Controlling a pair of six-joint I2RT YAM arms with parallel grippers.
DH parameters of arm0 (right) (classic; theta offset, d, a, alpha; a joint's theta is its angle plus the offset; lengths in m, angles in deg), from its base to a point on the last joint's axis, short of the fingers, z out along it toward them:
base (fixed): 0 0 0 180
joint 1: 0 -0.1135 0.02 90
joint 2: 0 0 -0.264 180
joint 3: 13.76 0 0.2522 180
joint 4: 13.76 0 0.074 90
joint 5: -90 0 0 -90
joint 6: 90 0.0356 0 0
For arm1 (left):
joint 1: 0 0.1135 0.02 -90
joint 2: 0 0 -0.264 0
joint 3: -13.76 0 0.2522 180
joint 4: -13.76 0 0.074 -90
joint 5: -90 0 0 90
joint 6: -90 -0.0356 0 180
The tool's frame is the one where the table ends.
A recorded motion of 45 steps. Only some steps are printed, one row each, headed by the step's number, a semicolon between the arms.
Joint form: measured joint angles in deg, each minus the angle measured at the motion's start. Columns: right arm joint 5, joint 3, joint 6, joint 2, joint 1, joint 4; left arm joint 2, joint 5, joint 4, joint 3, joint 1, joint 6.
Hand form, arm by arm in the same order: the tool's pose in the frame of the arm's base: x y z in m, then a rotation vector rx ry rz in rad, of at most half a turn. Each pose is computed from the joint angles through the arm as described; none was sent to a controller.
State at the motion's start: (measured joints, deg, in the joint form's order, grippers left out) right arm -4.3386 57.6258 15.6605 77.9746 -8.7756 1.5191; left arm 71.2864 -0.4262 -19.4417 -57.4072 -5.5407 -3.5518
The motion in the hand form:
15: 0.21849 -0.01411 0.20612 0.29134 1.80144 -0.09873; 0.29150 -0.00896 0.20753 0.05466 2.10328 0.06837
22: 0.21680 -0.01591 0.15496 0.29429 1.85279 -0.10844; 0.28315 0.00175 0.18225 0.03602 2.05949 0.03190
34: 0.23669 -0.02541 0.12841 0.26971 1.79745 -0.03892; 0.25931 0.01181 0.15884 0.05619 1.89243 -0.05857
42: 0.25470 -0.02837 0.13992 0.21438 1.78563 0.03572; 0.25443 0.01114 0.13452 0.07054 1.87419 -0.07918
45: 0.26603 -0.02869 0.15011 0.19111 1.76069 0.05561; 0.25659 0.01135 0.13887 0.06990 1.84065 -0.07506
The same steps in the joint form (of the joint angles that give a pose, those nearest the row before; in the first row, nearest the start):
15: -6.56 -37.14 -7.63 -18.78 10.71 -25.46; 7.83 3.83 28.37 17.79 3.37 0.81
22: -6.21 -44.72 -7.80 -7.74 11.25 -41.13; 9.29 0.55 38.97 24.37 5.88 1.14
34: -0.17 -44.76 -7.56 10.40 14.23 -62.86; 10.01 -6.95 60.37 35.65 9.16 1.84
42: 5.40 -40.20 -7.63 10.75 15.28 -59.78; 16.65 -8.33 71.84 39.50 9.27 1.92
45: 6.77 -37.27 -7.76 10.73 15.25 -58.40; 16.63 -8.22 73.46 39.19 9.27 2.03

